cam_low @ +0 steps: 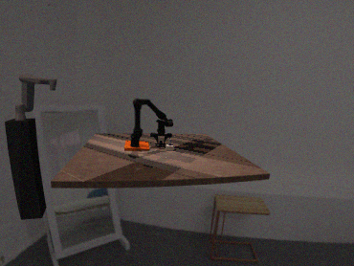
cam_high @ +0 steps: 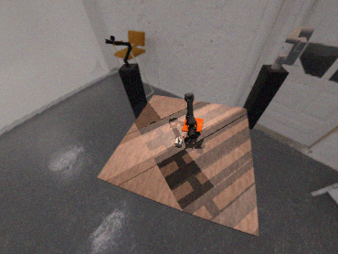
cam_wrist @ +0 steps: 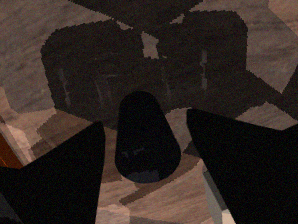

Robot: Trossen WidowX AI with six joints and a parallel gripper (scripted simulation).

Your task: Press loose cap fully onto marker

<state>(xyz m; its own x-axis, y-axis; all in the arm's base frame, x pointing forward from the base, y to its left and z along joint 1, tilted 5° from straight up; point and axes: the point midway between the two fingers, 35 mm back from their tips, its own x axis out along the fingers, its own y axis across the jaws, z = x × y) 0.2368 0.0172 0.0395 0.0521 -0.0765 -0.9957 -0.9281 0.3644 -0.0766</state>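
Now: the holder block 40 mm ahead of my gripper tip and 110 mm to the right of it. From my gripper tip the other things lie so: dark cap (10 mm above).
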